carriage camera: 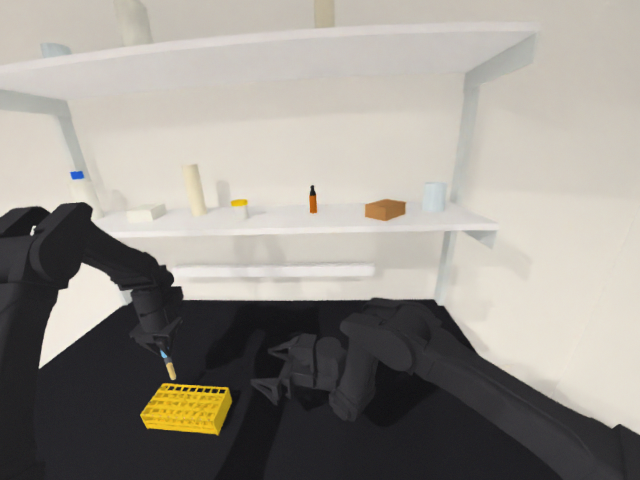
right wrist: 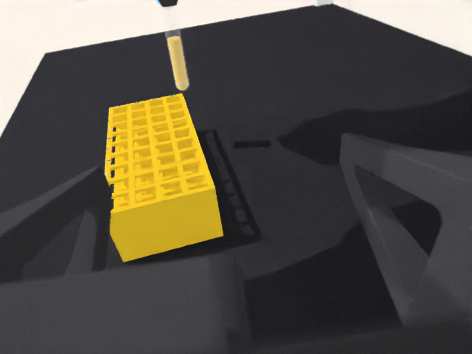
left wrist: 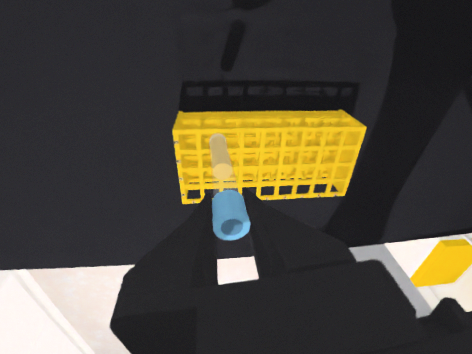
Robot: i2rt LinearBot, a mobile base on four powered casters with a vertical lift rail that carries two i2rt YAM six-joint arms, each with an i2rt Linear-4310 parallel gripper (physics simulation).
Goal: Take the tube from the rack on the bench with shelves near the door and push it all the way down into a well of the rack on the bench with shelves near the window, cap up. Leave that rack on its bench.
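Frame: origin at the left arm's base, x ahead, y left, z up, level; millimetres.
Seen in the pictures: left gripper, fingertip midpoint: [carriage camera: 166,355] [right wrist: 167,4] [left wrist: 227,200]; right gripper, fingertip midpoint: [carriage camera: 259,365] [right wrist: 224,163].
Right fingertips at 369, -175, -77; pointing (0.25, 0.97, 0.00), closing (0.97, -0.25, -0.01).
Note:
Pixels of each thing's top centre, then the offset from my right fingertips to it, as dx, dy, dz. "spot": a spot on its surface instead. Level surfaces: height alone.
- blue cap at its top centre: [left wrist: 227,228] [carriage camera: 163,349] +29, +257, +35
- yellow rack at its top centre: [right wrist: 151,139] [left wrist: 270,167] [carriage camera: 185,400] -21, +207, -97
- black bench at its surface level: dz -154
- lower shelf at its surface level: dz +303
- brown box at a spot on its surface: [carriage camera: 385,209] spot: +213, -362, +338
- orange bottle at a spot on its surface: [carriage camera: 313,202] spot: +345, -155, +340
- yellow-lidded jar at a spot on its surface: [carriage camera: 239,209] spot: +290, +80, +339
- light blue beaker at a spot on its surface: [carriage camera: 434,197] spot: +297, -548, +350
- yellow object at its top centre: [left wrist: 447,266] -1266, -1087, -618
A clear tube with tan content and a blue cap [carriage camera: 170,367] [left wrist: 230,212] [right wrist: 178,62] is held cap up, slightly tilted, by my left gripper [carriage camera: 163,349] [left wrist: 227,200], which is shut on it near the cap. The tube's lower end hangs above and apart from the yellow rack [carriage camera: 187,408] [left wrist: 270,150] [right wrist: 167,220], near the rack's far left end in the carriage camera view. The rack stands on the black bench top, and its wells look empty. My right gripper [carriage camera: 264,367] [right wrist: 224,163] is open and empty, to the right of the rack in the carriage camera view.
Above the black bench [carriage camera: 361,444] a lower shelf [carriage camera: 279,224] carries a brown box [carriage camera: 385,209], an orange bottle [carriage camera: 313,202], a yellow-lidded jar [carriage camera: 239,209] and a light blue beaker [carriage camera: 434,197]. An upper shelf [carriage camera: 289,54] hangs over it. A yellow object [left wrist: 442,262] shows beyond the bench edge.

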